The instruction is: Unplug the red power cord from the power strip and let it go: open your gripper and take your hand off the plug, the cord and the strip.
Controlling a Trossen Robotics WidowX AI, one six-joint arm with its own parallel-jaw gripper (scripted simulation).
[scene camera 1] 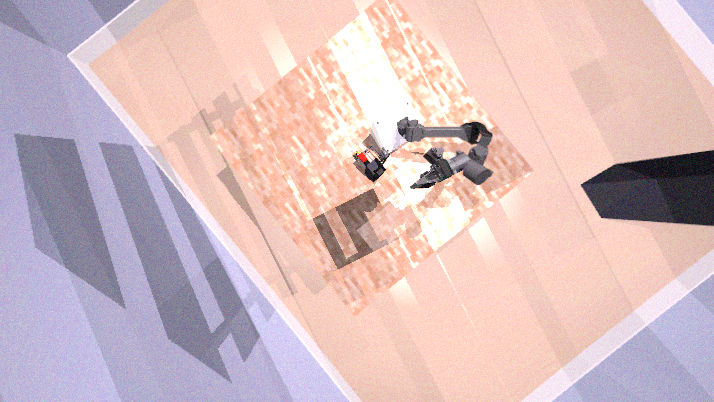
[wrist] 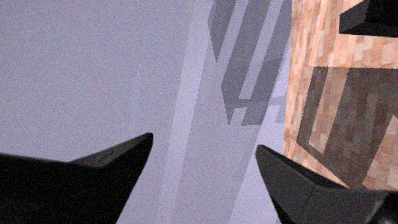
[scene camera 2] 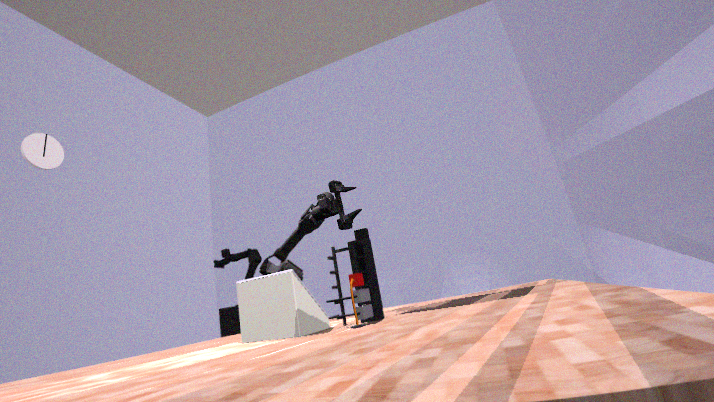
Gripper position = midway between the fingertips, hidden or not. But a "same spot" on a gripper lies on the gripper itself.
Labels:
The gripper shows in scene camera 1 (pixel 413 185), in the wrist view and in scene camera 2. The same spot on the gripper: (wrist: pixel 104 180) is (scene camera 2: pixel 342 190).

